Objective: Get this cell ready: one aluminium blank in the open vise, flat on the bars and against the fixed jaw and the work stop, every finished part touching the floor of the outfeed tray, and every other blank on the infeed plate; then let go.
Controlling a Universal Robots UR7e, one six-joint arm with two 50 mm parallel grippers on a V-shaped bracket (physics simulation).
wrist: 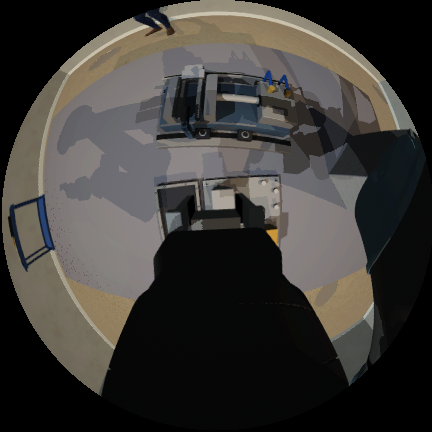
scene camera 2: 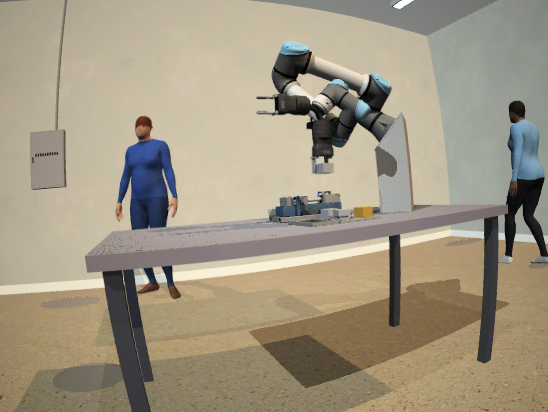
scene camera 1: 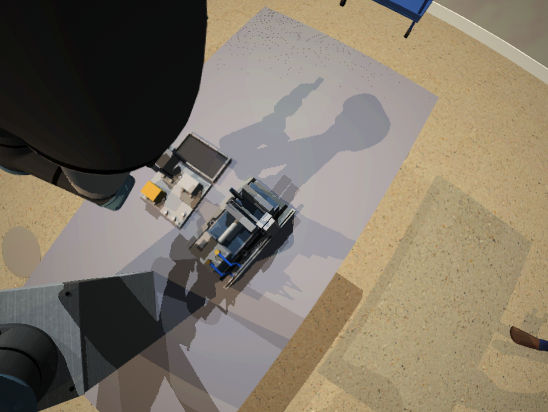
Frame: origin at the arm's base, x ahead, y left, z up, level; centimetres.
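Seen in the pictures: hand, tool point: (wrist: 214, 207) (scene camera 2: 320, 169) (scene camera 1: 173, 165); arm's base, link origin: (scene camera 2: 391, 133) (scene camera 1: 1, 371).
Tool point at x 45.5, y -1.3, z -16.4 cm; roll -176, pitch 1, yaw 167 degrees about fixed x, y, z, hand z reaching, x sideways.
Observation:
Offsets run from my tool point to a thing's top centre. "spot": to the spot under its first point.
My gripper (scene camera 2: 321, 164) (wrist: 216, 212) points down, shut on a grey metal block @[dx +0.8, dy +3.5, dz +1.8 cm] (scene camera 2: 325, 168) (wrist: 216, 220), high above the table; it does not show in scene camera 1. The block's underside is hidden. The vise @[dx -7.1, dy -18.2, dz -9.4 cm] (scene camera 1: 240, 227) (wrist: 237, 112) has a gap between its jaws. The infeed plate @[dx -4.5, dy +7.8, dz -18.5 cm] (scene camera 1: 175, 206) (wrist: 260, 198) bears a light grey block @[dx -0.8, dy +2.5, dz -15.0 cm] (scene camera 1: 190, 184) (wrist: 223, 198), a yellow block @[dx -8.0, dy +13.1, dz -15.0 cm] (scene camera 1: 152, 191) (scene camera 2: 363, 212) (wrist: 272, 235) and a shaded dark block (scene camera 1: 167, 162). The outfeed tray @[spot: dx +7.8, dy -4.4, dz -18.9 cm] (scene camera 1: 223, 171) (wrist: 177, 184) shows a dark floor; a paler patch there in the wrist view is unclear.
The second gripper (scene camera 2: 265, 105) on the bracket points sideways, open and empty. Blue hoses @[spot: dx -16.3, dy -20.7, dz -8.3 cm] (scene camera 1: 226, 262) (wrist: 268, 78) rise at one end of the vise. A metal pedestal (scene camera 1: 40, 300) (scene camera 2: 397, 180) carries the arm. A person in blue (scene camera 2: 150, 170) stands beyond the table (scene camera 2: 200, 250).

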